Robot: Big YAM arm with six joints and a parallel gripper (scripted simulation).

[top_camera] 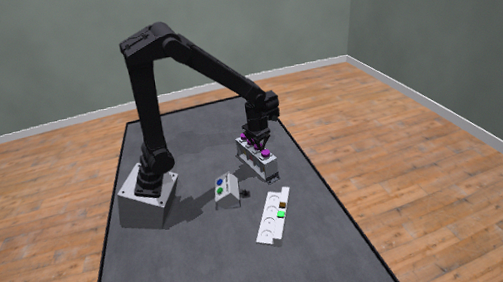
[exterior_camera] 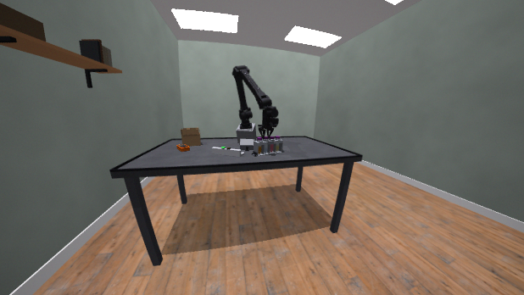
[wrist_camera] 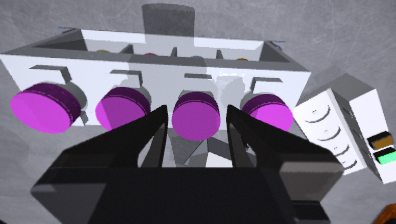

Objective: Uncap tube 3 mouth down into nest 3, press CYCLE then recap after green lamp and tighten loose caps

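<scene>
My gripper is now right at the cap. From my hand the other things lie so: blue key (17 cm behind, 11 cm to the right, 5 cm below); then key housing (16 cm behind, 13 cm to the right, 7 cm below); then green key (18 cm behind, 15 cm to the right, 5 cm below).
</scene>
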